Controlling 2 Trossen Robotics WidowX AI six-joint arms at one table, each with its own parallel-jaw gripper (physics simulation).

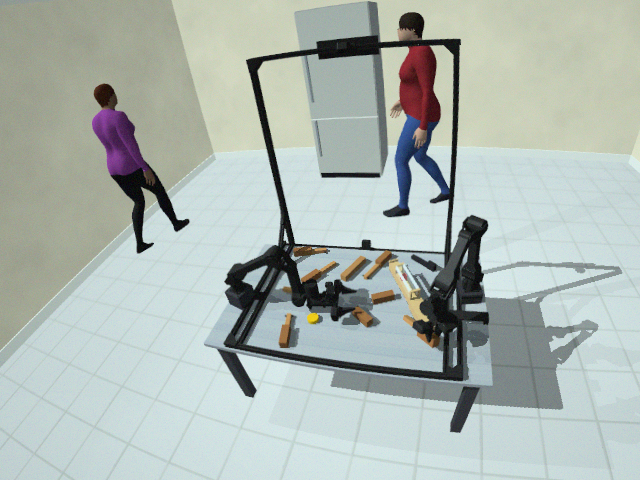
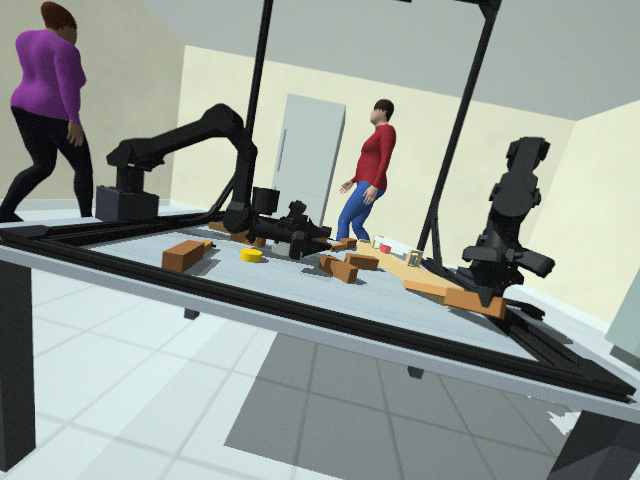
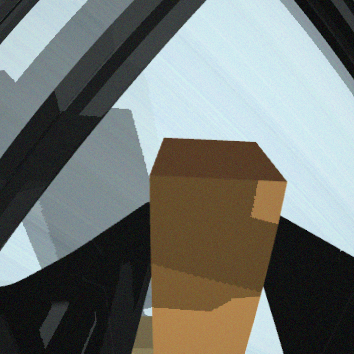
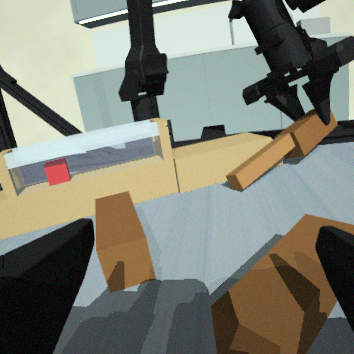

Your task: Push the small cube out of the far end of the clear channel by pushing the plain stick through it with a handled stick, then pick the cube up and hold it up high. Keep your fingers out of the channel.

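The small red cube (image 1: 403, 276) (image 2: 385, 249) (image 4: 57, 171) sits inside the clear channel (image 4: 107, 134), on a long pale wooden base (image 1: 417, 308) (image 2: 388, 265) (image 4: 215, 161). My left gripper (image 1: 427, 330) (image 3: 205, 216) (image 4: 316, 125) is shut on the thick handle of a handled stick (image 2: 473, 302) (image 3: 215, 280) (image 4: 314, 136), low at the table's front right. Its thin end points back beside the base's near end; whether it touches the base is unclear. My right gripper (image 1: 352, 301) (image 4: 207, 234) is open and empty over the table's middle. I see no stick in the channel.
A brown block (image 1: 382, 296) (image 2: 361, 261) (image 4: 125, 240) and another brown piece (image 1: 361, 316) (image 2: 338, 268) (image 4: 290, 290) lie near the right gripper. Several more brown pieces lie further back. A yellow disc (image 1: 312, 318) (image 2: 251, 254) lies left. Black frame rails edge the table.
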